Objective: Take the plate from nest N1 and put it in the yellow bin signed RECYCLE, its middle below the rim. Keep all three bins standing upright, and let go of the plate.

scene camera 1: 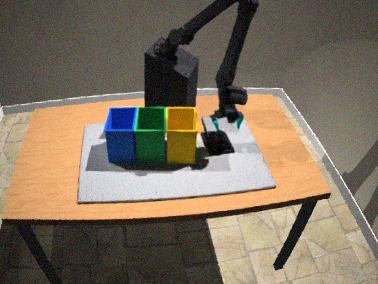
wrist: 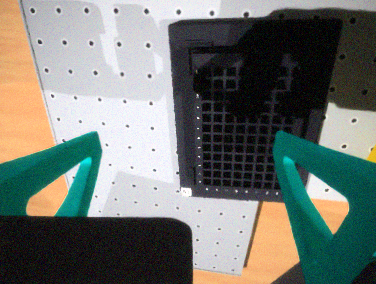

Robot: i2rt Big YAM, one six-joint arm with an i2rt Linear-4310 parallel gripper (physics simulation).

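Frame: origin at the arm's base, x ahead, y right, z down, level; metres.
Where they show: gripper, fingertip midpoint: (scene camera 1: 228, 130) (wrist: 187, 141); arm's base at its link origin: (scene camera 1: 164, 53).
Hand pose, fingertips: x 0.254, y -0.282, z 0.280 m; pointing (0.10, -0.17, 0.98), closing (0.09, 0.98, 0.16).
Things, the pixels of their top centre, and the offset from my fingertips. Level surfaces: height alone.
- black plate at its top centre: (wrist: 246, 134) (scene camera 1: 217, 138) dx -0.022, dy +0.039, dz +0.063 m
- yellow bin at its top centre: (scene camera 1: 181, 118) dx +0.032, dy +0.218, dz -0.091 m
- green bin at its top centre: (scene camera 1: 150, 118) dx +0.025, dy +0.349, dz -0.091 m
- blue bin at its top centre: (scene camera 1: 121, 118) dx +0.017, dy +0.479, dz -0.091 m
- pale pegboard at its surface level: dz +0.089 m
- wooden table at its surface level: dz +0.102 m
The black plate (scene camera 1: 218, 142) (wrist: 235, 145) with its grid of square wells lies flat on the pegboard, to the right of the bins in the scene view. The nest under it is dark and cannot be told apart from it. My gripper (scene camera 1: 228, 128) (wrist: 187, 141) is open and empty, above the board by the plate's far side in the scene view. In the wrist view one fingertip overlaps the plate's right part and the other is over board left of it. The yellow bin (scene camera 1: 181, 147) stands upright; its sign is not readable. A sliver of yellow (wrist: 373, 154) shows at the wrist view's right edge.
The green bin (scene camera 1: 150, 147) and the blue bin (scene camera 1: 121, 147) stand upright in a row left of the yellow one, on the pale pegboard (scene camera 1: 175, 185) (wrist: 125, 120). The board lies on the wooden table (scene camera 1: 45, 165). The arm's dark pedestal (scene camera 1: 167, 80) is behind the bins.
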